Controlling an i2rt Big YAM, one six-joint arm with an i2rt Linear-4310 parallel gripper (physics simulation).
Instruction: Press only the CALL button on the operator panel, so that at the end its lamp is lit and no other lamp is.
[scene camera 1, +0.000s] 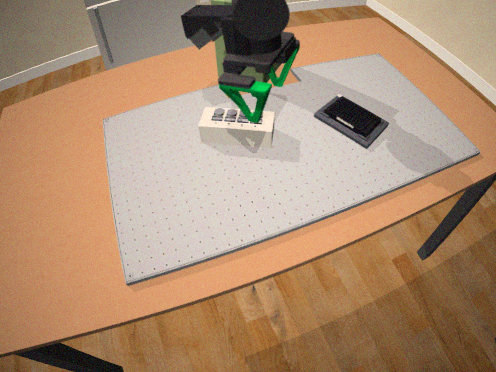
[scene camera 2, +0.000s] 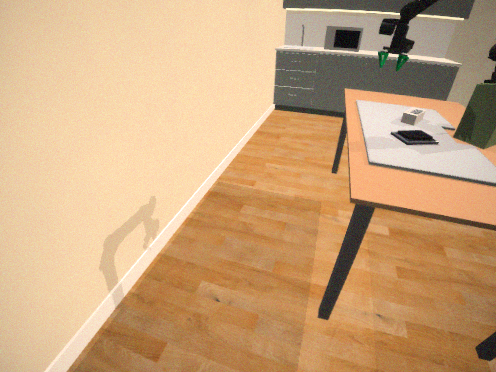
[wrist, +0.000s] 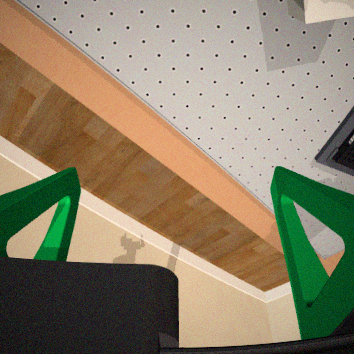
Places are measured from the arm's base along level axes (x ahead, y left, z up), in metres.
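Pixels of known places: gripper, fingertip midpoint: (scene camera 1: 266, 102) (scene camera 2: 388, 69) (wrist: 174, 177).
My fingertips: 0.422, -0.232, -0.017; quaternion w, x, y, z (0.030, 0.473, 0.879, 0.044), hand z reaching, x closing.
Behind a point stands the place of what it marks, as x, y, z.
The operator panel (scene camera 1: 236, 134) @(0.267, -0.205, -0.226) (scene camera 2: 412, 118) @(0.279, -0.112, -0.226) is a cream box on the grey perforated board (scene camera 1: 190, 200) @(0.347, -0.367, -0.260) (scene camera 2: 382, 150) @(0.546, 0.240, -0.260) (wrist: 200, 55) @(0.421, -0.199, -0.260). In scene camera 1, round grey buttons show on its top; the right ones are partly covered by a green finger. The labels are too small to read, so I cannot tell which button is CALL. No lit lamp is visible. In the wrist view a corner of the panel (wrist: 332, 10) @(0.289, -0.132, -0.208) shows at the top right. My gripper (scene camera 1: 267, 102) @(0.422, -0.232, -0.017) (scene camera 2: 391, 68) @(0.422, -0.232, -0.017) (wrist: 174, 177) @(0.422, -0.232, -0.017) is open and empty, high above the board, apart from the panel.
A black tray-like device (scene camera 1: 350, 119) @(0.359, 0.068, -0.239) (scene camera 2: 414, 136) @(0.372, 0.121, -0.235) (wrist: 344, 150) @(0.398, 0.057, -0.235) lies on the board, right of the panel in scene camera 1. A green pedestal (scene camera 2: 477, 112) @(0.070, 0.026, -0.130) stands at the board's edge. The orange table (scene camera 1: 50, 200) @(0.146, -0.668, -0.273) (scene camera 2: 400, 187) @(0.566, 0.485, -0.273) surrounds the board.
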